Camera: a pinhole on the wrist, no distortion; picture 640 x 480 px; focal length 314.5 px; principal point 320.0 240.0 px. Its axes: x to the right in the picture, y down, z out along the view. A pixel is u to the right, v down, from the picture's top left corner.
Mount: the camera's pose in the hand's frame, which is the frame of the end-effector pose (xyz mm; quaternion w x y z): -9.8 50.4 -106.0 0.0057 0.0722 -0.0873 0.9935
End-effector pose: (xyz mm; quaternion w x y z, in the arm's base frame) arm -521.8 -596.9 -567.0 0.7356 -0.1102 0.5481 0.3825
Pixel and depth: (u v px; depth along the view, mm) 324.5 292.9 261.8
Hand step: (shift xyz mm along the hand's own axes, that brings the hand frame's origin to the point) 22.7 -38.6 142.0
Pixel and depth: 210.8 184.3 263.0
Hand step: 119.1 50.5 145.1
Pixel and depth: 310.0 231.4 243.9
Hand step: 32.8 14.5 131.7
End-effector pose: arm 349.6 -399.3 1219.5 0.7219 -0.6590 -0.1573 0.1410
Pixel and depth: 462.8 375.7 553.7
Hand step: -185.4 -281.7 428.6
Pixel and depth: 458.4 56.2 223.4
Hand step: -72.1 139.9 148.4
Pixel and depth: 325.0 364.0 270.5
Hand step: 21.9 -101.8 139.8
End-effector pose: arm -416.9 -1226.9 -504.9 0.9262 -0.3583 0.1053 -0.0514
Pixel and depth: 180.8 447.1 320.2
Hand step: 171.0 -212.9 149.1
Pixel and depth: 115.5 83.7 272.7
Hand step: 207.8 136.5 157.5
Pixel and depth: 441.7 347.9 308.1
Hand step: -86.4 -107.5 193.2
